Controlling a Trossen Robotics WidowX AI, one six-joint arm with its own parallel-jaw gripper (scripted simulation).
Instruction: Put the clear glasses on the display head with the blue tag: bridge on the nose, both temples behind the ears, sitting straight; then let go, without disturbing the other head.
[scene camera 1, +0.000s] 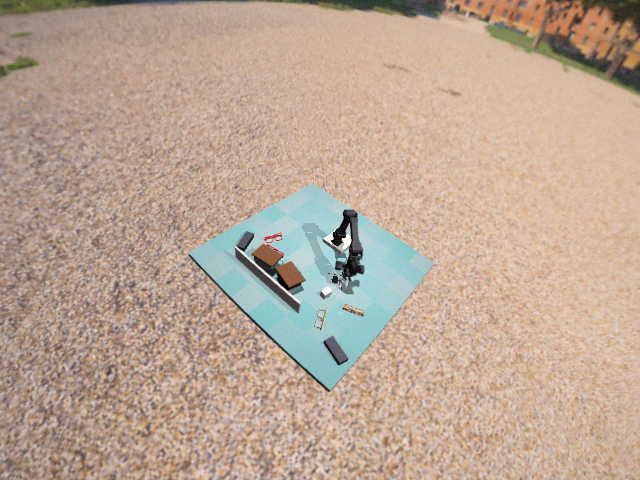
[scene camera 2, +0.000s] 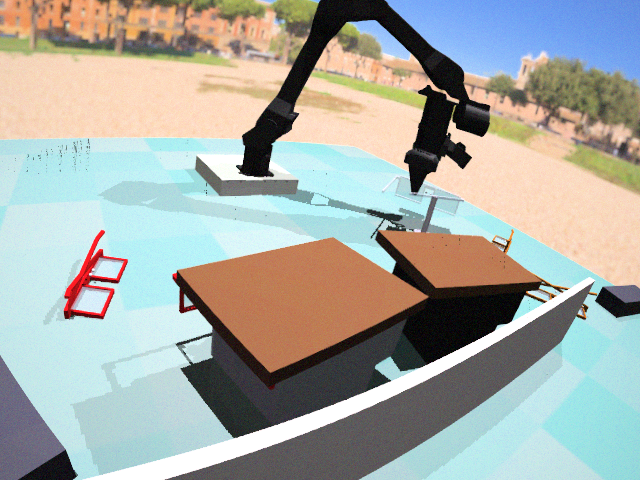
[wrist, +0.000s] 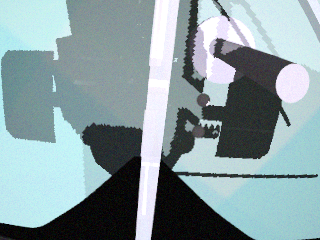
Note:
In view: my gripper (scene camera 2: 414, 194), a white wall (scene camera 2: 374, 428) and a thin post (wrist: 222, 49).
My gripper is seen too in the wrist view (wrist: 146, 167).

